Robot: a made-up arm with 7 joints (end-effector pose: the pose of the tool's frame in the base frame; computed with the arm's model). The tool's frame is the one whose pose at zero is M.
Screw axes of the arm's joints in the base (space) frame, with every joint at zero. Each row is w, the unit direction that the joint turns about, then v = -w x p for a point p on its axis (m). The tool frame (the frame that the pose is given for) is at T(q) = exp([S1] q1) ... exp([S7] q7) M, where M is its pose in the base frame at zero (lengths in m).
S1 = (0, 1, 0, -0.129, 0, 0)
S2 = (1, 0, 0, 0, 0.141, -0.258)
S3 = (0, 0, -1, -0.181, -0.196, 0)
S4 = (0, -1, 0, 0.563, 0, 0.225)
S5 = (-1, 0, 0, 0, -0.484, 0.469)
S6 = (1, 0, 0, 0, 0.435, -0.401)
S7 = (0, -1, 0, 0.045, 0, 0.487)
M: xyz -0.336 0.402 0.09 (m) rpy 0 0 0 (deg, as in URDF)
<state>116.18 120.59 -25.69 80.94 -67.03 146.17 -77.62</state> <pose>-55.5 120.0 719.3 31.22 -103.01 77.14</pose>
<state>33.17 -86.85 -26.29 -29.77 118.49 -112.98 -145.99</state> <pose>-764.4 1164.1 165.0 -68.24 -150.32 -10.78</pose>
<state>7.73 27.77 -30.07 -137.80 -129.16 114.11 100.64</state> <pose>14.9 103.7 785.3 76.60 11.45 138.00</pose>
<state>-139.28 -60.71 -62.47 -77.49 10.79 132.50 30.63</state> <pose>322.8 812.6 -424.3 67.22 -99.14 -38.02</pose>
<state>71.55 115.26 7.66 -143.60 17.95 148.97 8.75</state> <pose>147.4 -259.7 184.3 -9.76 -87.84 33.59</pose>
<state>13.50 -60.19 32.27 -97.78 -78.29 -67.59 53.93</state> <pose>-327.4 1070.2 174.4 -46.59 27.83 -53.31</pose>
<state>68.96 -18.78 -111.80 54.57 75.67 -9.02 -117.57</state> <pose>214.0 222.7 50.4 -45.38 85.79 49.69</pose>
